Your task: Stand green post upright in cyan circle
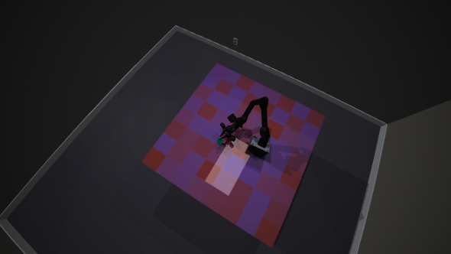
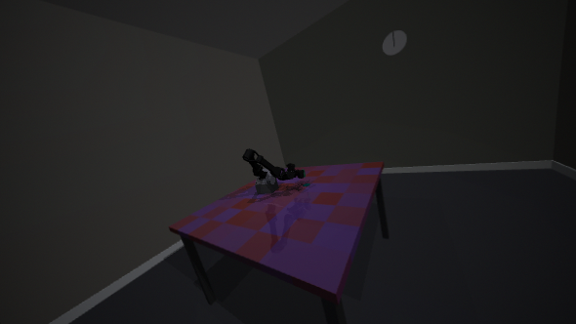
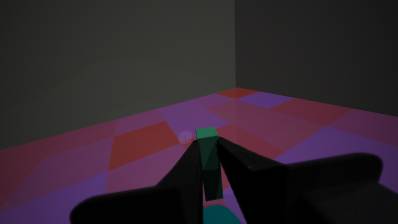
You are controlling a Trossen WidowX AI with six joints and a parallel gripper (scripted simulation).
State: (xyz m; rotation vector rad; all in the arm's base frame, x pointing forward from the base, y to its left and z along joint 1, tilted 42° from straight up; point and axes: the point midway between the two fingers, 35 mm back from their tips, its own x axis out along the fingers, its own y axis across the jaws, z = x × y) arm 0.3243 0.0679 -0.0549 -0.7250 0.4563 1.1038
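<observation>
Now: gripper tip 13 cm above the cyan circle. Also, from my gripper tip: green post 2 cm below.
</observation>
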